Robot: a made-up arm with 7 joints.
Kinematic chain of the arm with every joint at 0, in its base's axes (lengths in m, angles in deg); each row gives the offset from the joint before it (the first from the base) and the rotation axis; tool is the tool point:
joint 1: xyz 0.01 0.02 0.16 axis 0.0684 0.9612 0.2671
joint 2: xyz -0.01 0.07 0 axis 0.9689 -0.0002 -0.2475
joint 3: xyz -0.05 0 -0.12 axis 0.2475 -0.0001 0.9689
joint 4: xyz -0.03 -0.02 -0.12 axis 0.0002 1 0
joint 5: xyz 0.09 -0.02 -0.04 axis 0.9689 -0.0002 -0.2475
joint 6: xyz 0 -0.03 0.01 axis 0.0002 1 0
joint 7: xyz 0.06 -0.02 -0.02 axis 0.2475 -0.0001 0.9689
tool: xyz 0.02 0 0.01
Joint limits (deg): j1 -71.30..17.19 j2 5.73..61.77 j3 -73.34..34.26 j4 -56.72..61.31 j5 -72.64..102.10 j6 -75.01..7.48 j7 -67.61..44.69
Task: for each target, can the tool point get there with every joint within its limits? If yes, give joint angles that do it. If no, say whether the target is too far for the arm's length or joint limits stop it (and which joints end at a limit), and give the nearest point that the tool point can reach.
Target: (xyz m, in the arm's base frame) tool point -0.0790 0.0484 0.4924
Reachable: no: joint limits stop it (at a limit: joint 1, joint 2, joint 3, joint 5) | nearest point 0.1231 0.1760 0.2312 | short by 0.354 m
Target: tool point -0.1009 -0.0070 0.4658
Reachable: no: joint limits stop it (at a limit: joint 1, joint 2, joint 3, joint 4) | nearest point -0.1283 0.0244 0.1235 | short by 0.345 m
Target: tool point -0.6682 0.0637 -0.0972
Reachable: no: too far | nearest point -0.3286 0.0846 -0.1016 | short by 0.340 m
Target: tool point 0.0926 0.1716 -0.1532
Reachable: yes | joints -1.55 22.74 23.90 24.57 24.54 -34.94 34.04
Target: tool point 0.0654 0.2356 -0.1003
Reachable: yes | joints -13.11 55.97 -52.98 37.02 -45.72 -59.31 5.24
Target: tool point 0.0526 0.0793 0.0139
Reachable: yes | joints -26.91 26.49 -40.08 -27.49 -30.59 -64.47 32.22
